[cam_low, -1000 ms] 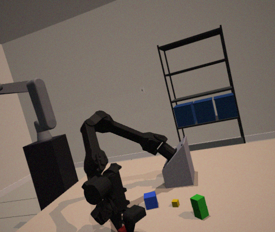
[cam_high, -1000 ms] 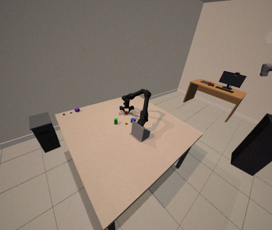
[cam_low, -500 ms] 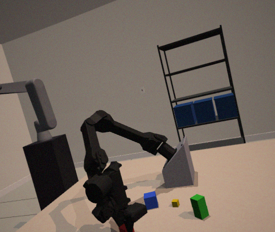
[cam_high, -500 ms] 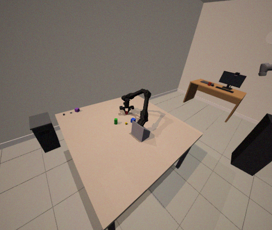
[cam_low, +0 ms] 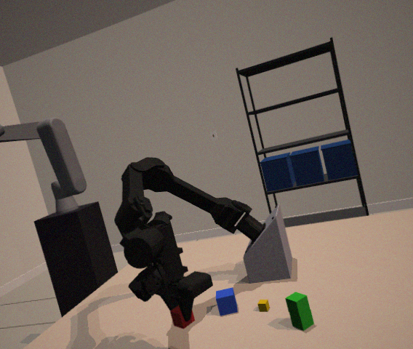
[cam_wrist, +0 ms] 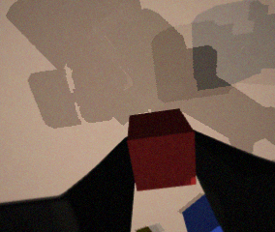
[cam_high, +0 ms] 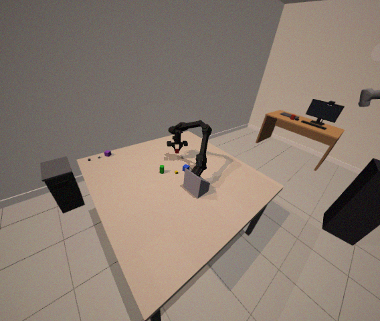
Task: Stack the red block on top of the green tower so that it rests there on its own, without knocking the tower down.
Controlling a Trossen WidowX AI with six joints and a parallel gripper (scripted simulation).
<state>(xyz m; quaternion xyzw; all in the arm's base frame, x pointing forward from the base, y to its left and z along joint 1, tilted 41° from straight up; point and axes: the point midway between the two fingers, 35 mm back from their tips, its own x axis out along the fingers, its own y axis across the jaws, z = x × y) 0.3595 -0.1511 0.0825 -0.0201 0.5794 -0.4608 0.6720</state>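
Right now the small yellow block is 150 mm to the left of my gripper tip, 150 mm behind it and 80 mm below it. Also, from my gripper tip: purple block 470 mm ahead, 440 mm to the left, 60 mm below; blue block 180 mm behind, 60 mm to the left, 60 mm below; red block 10 mm above.
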